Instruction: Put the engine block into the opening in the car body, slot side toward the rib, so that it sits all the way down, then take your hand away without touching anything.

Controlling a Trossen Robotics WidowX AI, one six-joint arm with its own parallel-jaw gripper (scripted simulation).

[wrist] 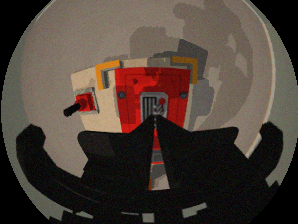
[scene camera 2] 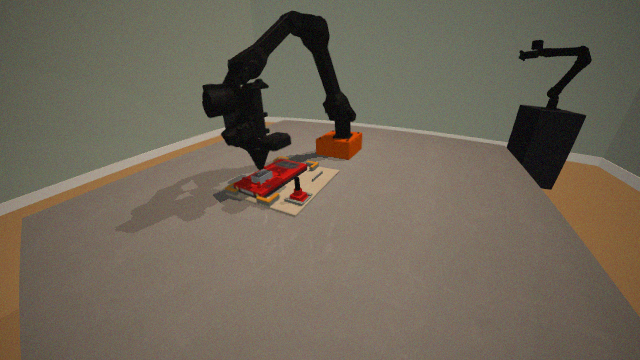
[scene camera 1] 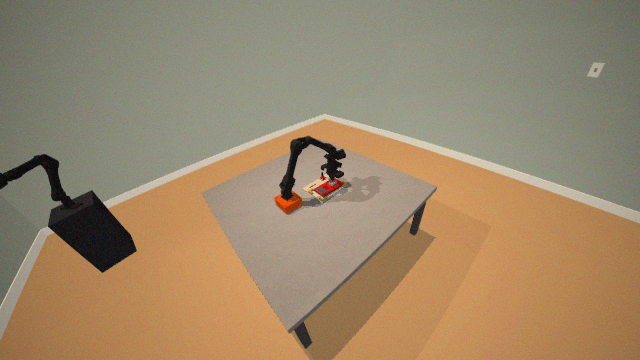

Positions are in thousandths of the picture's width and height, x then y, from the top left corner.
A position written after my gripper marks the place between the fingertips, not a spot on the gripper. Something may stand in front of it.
My gripper (scene camera 2: 407, 471) is shut and holds nothing. Further things: a grey engine block (wrist: 508, 462).
My gripper is seen too in the wrist view (wrist: 518, 529).
